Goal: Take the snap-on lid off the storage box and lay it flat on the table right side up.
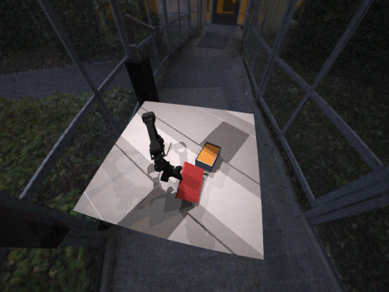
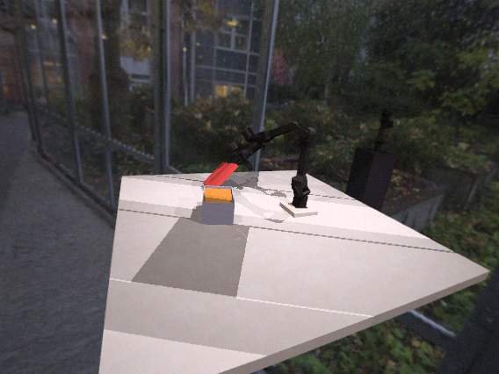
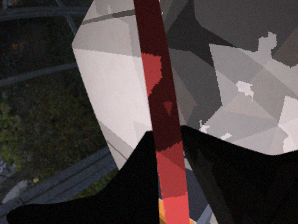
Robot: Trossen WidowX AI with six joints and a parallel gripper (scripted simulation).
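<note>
My gripper tip is now 6 cm short of the red lid, 2 cm to the right of it and 5 cm above it. From my gripper tip the other things lie so: grey storage box (10 cm ahead, 29 cm to the left, 10 cm below).
</note>
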